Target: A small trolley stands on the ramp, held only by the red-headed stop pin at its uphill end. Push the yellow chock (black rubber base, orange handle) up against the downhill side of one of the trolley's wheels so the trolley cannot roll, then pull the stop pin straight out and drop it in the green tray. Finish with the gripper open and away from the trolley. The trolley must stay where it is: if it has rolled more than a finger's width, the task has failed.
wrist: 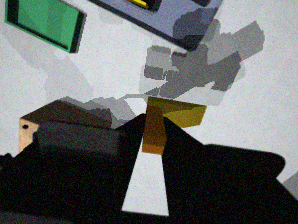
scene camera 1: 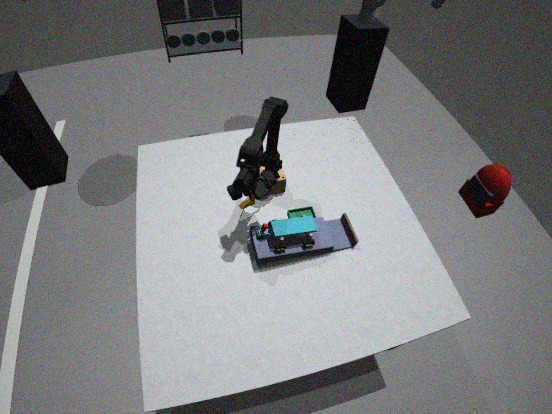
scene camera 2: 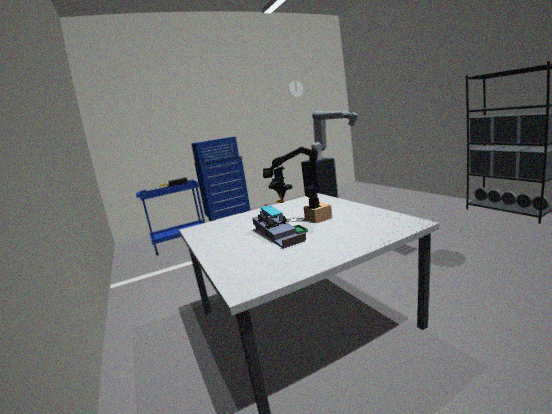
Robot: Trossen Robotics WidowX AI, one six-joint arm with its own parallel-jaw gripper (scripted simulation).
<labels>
My gripper [wrist: 152,119] carries a yellow chock [wrist: 183,114].
</labels>
